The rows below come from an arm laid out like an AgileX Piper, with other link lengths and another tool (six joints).
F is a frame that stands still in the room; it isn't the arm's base.
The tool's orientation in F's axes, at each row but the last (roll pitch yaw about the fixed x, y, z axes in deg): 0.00 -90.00 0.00; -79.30 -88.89 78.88; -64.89 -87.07 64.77; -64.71 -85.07 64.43; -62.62 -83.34 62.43; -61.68 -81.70 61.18; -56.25 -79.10 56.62; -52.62 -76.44 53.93; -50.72 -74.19 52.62
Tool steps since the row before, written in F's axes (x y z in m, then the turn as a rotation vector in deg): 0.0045 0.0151 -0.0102 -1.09 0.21 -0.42; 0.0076 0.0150 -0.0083 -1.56 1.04 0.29; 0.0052 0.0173 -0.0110 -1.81 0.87 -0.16; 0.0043 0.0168 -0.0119 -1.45 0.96 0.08; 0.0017 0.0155 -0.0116 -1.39 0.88 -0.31; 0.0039 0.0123 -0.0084 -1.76 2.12 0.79; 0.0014 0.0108 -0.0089 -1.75 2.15 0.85; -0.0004 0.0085 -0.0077 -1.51 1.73 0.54; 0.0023 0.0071 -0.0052 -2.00 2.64 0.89
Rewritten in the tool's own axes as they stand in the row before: -0.0102 0.0151 -0.0045 -0.42 0.21 1.09; -0.0080 0.0152 -0.0075 0.30 1.02 1.57; -0.0101 0.0178 -0.0054 -0.16 0.87 1.81; -0.0104 0.0177 -0.0046 0.10 0.95 1.46; -0.0098 0.0166 -0.0022 -0.29 0.91 1.38; -0.0065 0.0133 -0.0043 0.93 1.99 1.84; -0.0069 0.0120 -0.0023 0.99 2.02 1.83; -0.0059 0.0098 -0.0008 0.64 1.65 1.56; -0.0031 0.0079 -0.0033 1.10 2.49 2.09
